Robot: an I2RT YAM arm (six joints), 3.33 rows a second.
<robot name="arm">
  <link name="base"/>
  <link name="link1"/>
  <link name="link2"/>
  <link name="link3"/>
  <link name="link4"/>
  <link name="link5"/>
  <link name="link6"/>
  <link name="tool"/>
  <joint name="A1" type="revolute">
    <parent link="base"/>
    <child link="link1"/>
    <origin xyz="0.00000 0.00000 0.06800"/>
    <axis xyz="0 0 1"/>
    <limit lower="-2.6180" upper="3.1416"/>
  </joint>
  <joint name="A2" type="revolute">
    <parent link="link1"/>
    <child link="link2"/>
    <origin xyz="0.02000 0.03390 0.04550"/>
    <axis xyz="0 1 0"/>
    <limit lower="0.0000" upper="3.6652"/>
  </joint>
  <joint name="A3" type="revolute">
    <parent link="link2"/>
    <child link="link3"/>
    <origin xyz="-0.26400 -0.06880 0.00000"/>
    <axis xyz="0 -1 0"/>
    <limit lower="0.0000" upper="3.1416"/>
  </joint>
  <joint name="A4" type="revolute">
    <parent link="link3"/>
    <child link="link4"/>
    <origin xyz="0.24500 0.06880 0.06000"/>
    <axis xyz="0 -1 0"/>
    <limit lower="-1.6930" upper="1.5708"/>
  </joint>
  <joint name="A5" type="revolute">
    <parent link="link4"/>
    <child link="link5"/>
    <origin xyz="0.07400 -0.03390 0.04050"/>
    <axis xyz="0 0 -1"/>
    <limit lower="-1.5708" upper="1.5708"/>
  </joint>
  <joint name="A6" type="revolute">
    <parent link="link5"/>
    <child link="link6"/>
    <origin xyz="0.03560 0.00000 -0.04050"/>
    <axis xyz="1 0 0"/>
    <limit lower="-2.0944" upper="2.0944"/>
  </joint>
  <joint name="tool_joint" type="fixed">
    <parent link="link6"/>
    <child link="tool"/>
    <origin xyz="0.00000 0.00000 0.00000" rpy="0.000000 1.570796 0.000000"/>
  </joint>
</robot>
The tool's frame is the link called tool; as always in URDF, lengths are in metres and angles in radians.
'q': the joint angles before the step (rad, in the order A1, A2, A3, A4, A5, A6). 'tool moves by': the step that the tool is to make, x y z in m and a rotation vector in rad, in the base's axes. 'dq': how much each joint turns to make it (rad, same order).
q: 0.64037 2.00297 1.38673 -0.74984 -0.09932 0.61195
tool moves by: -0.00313 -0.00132 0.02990 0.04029 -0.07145 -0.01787
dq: 0.00354 -0.07796 0.00538 -0.00031 0.01542 0.01826
